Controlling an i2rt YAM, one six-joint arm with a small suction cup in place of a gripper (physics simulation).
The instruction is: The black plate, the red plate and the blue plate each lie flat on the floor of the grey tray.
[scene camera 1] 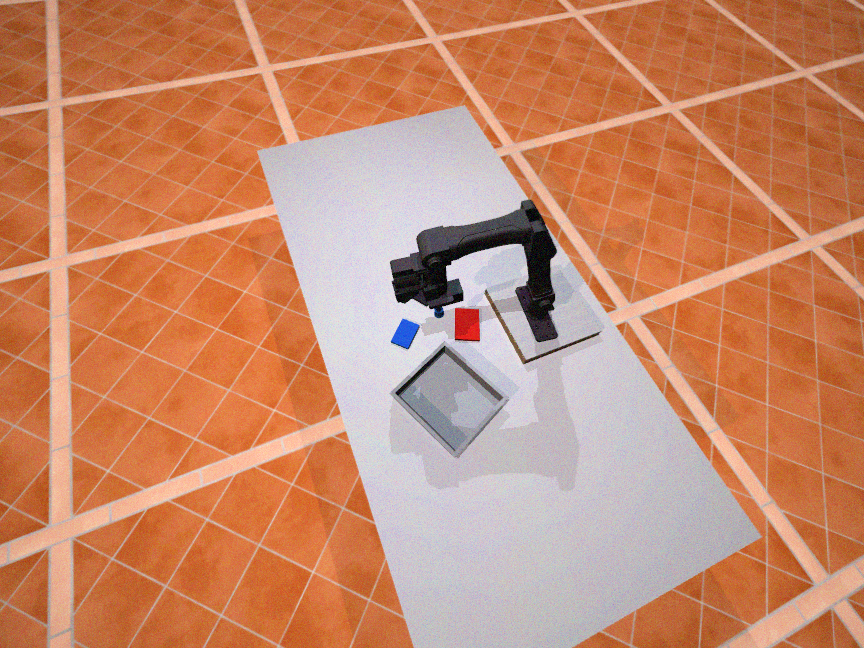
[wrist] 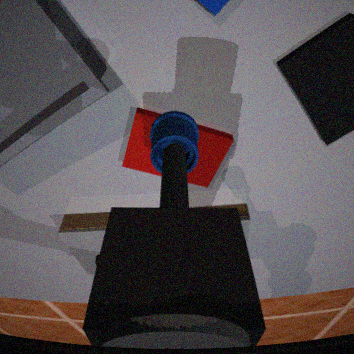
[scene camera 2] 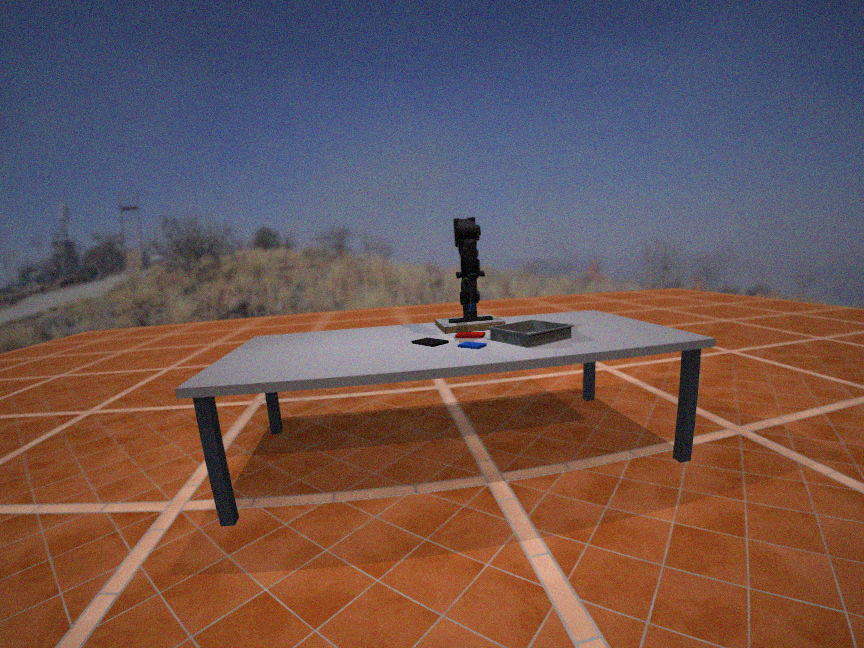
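A grey tray [scene camera 1: 446,394] rests on the table. A red plate [scene camera 1: 466,320] is present, visible also in the wrist view [wrist: 212,144]. The suction cup [scene camera 1: 450,292], also seen in the wrist view [wrist: 171,124], carries nothing; it is above the plate, 16 cm from the middle of the plate.
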